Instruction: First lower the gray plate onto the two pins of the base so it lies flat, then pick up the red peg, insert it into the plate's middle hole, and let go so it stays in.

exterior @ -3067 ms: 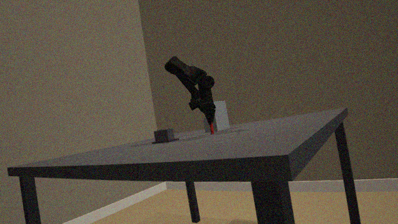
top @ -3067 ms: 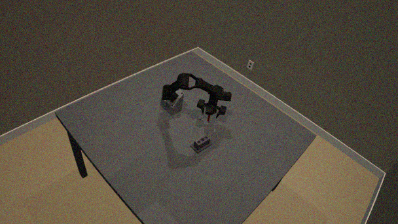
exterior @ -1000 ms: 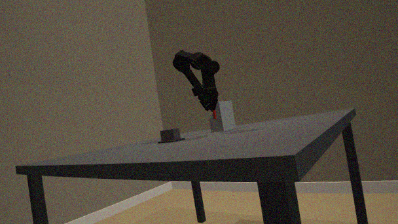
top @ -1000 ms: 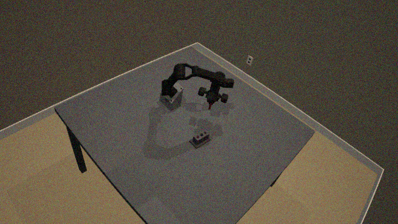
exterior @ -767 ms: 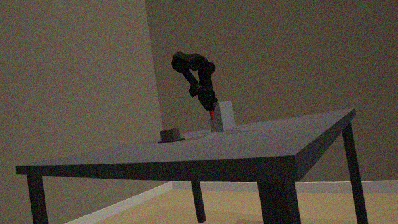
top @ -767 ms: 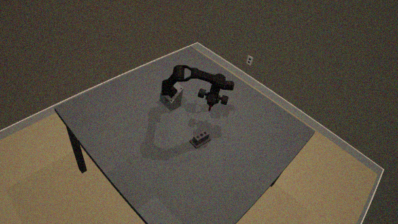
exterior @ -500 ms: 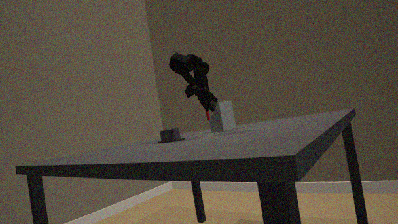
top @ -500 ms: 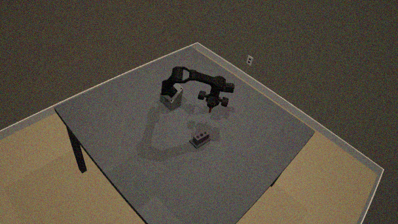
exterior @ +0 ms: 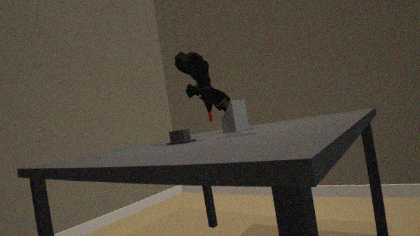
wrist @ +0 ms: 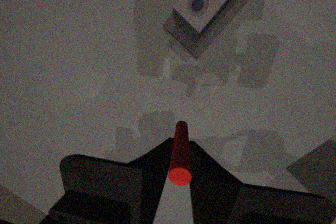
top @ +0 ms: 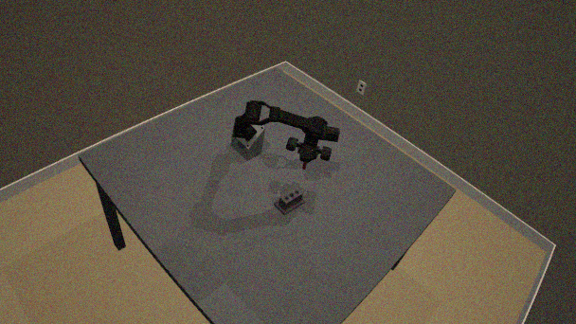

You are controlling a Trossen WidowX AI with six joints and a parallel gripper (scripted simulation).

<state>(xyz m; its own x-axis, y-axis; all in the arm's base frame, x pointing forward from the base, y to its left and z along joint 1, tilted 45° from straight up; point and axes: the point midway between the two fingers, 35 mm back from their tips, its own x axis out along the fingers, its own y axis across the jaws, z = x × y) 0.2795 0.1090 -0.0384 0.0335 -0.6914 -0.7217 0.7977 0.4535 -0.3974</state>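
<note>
My gripper tip is 8 cm short of the gray plate, 13 cm to the left of it and 7 cm above it. The rest, counted from my gripper tip: red peg right at my gripper tip; then flat base 8 cm ahead, 13 cm to the right, 11 cm below.
</note>
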